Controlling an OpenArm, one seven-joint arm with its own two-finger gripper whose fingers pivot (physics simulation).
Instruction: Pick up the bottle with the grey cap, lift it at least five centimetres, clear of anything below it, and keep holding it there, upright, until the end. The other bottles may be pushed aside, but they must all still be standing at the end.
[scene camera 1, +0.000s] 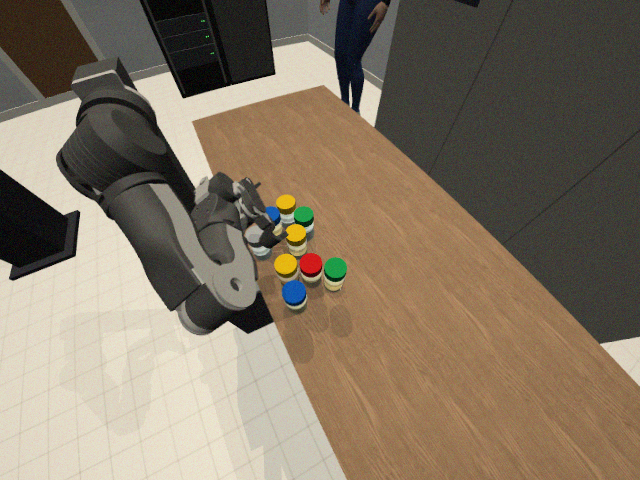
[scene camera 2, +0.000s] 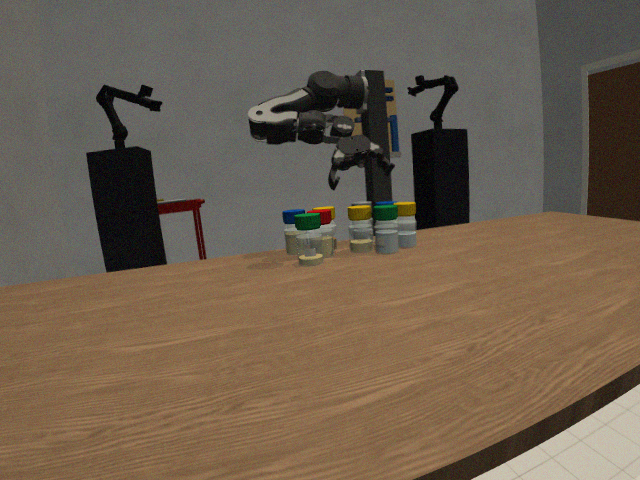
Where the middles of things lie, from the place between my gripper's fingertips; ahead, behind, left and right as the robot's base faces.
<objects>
The green-capped bottle (scene camera 2: 309, 240) is 170 mm to the right of my hand, 120 mm below it and 100 mm ahead of it.
</objects>
